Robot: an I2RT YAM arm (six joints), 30 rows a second.
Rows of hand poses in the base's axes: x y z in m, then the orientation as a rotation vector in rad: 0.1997, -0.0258, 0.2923, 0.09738, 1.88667, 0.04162; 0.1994, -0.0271, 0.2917, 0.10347, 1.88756, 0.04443; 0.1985, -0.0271, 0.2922, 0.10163, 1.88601, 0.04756; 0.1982, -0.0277, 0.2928, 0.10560, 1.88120, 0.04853; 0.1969, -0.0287, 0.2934, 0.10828, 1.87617, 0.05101; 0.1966, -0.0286, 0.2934, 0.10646, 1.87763, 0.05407; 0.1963, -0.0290, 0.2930, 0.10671, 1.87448, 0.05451; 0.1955, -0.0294, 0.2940, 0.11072, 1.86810, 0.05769; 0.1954, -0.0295, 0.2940, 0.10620, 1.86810, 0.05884; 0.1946, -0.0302, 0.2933, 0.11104, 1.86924, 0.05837; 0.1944, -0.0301, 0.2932, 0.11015, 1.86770, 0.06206; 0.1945, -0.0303, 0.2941, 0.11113, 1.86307, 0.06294; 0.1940, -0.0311, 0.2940, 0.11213, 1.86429, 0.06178; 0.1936, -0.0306, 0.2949, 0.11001, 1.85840, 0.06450; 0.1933, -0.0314, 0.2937, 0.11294, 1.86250, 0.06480; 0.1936, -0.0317, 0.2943, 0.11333, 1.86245, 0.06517; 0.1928, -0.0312, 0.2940, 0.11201, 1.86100, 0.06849; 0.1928, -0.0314, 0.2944, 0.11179, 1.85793, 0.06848; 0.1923, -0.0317, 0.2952, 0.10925, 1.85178, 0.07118; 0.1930, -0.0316, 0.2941, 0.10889, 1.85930, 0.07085; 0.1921, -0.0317, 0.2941, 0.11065, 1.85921, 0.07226
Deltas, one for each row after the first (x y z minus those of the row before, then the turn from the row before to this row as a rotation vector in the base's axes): -0.0003, -0.0013, -0.0006, 0.00503, 0.00107, -0.00277; -0.0009, 0.0000, 0.0005, 0.00123, -0.00171, 0.00277; -0.0003, -0.0006, 0.0006, 0.00263, -0.00465, -0.00251; -0.0013, -0.0010, 0.0006, 0.00303, -0.00496, -0.00086; -0.0003, 0.0001, 0.0000, 0.00121, 0.00129, 0.00289; -0.0003, -0.0004, -0.0004, 0.00041, -0.00314, -0.00012; -0.0008, -0.0004, 0.0010, 0.00420, -0.00625, -0.00150; -0.0001, -0.0001, 0.0000, -0.00152, -0.00025, 0.00371; -0.0008, -0.0007, -0.0007, 0.00216, 0.00139, -0.00352; -0.0002, 0.0001, -0.0001, 0.00209, -0.00168, 0.00241; 0.0001, -0.0002, 0.0009, 0.00108, -0.00459, -0.00049; -0.0005, -0.0008, -0.0001, -0.00028, 0.00130, -0.00121; -0.0004, 0.0005, 0.0009, 0.00076, -0.00605, 0.00252; -0.0003, -0.0008, -0.0012, 0.00174, 0.00424, -0.00163; 0.0003, -0.0003, 0.0006, 0.00046, -0.00004, -0.00008; -0.0008, 0.0005, -0.0003, 0.00161, -0.00160, 0.00253; 0.0000, -0.0002, 0.0004, -0.00013, -0.00307, -0.00004; -0.0005, -0.0003, 0.0008, 0.00053, -0.00634, 0.00278; 0.0007, 0.0001, -0.0011, -0.00040, 0.00749, 0.00052; -0.0009, -0.0001, 0.0000, 0.00188, -0.00002, -0.00049
